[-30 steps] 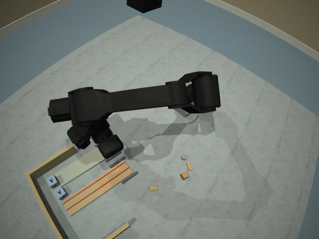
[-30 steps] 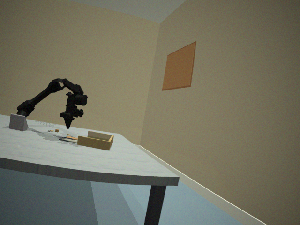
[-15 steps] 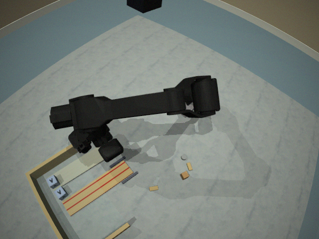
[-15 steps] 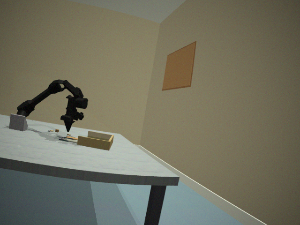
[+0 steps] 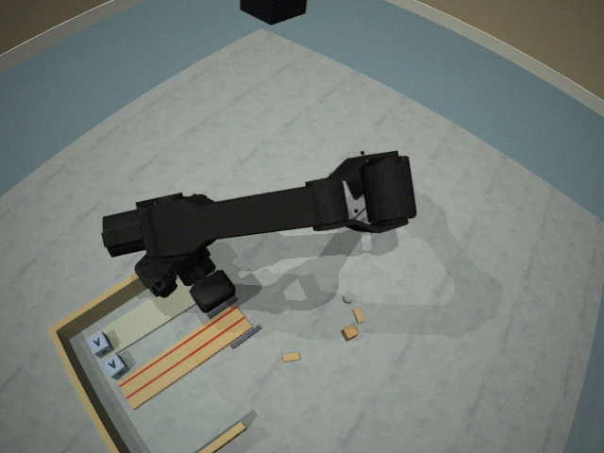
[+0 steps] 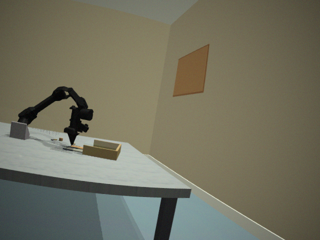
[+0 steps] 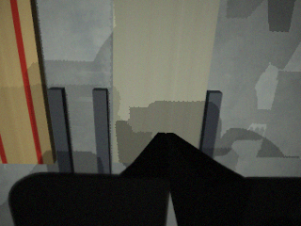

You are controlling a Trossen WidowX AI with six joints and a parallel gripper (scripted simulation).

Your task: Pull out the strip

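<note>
Right now the pale cream strip is 10 cm ahead of my gripper tip, 3 cm below it and 1 cm to the right of it.
</note>
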